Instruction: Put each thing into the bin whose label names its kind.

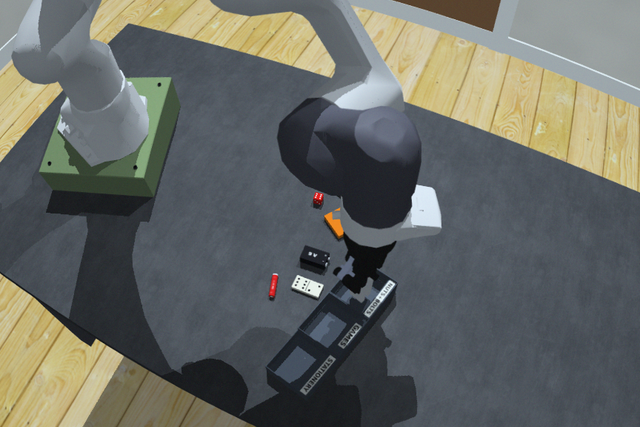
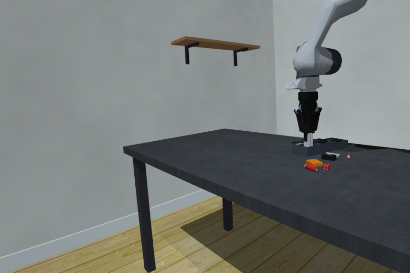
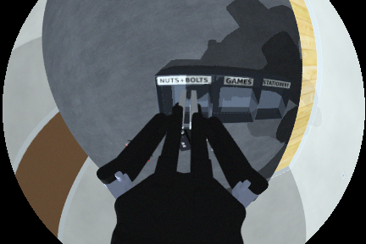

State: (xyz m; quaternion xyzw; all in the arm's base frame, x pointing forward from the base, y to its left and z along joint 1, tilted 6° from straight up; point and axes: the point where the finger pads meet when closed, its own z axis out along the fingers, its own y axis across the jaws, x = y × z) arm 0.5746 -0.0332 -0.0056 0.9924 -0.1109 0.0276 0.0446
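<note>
Right now my hand is 10 cm past the orange block, 12 cm to the right of it and 5 cm above it. Also, from my hand: bin tray (1 cm behind, 8 cm to the right, 3 cm below); then black 9V battery (9 cm behind, 3 cm to the left, 4 cm below); then white domino (9 cm behind, 3 cm to the right, 5 cm below).
</note>
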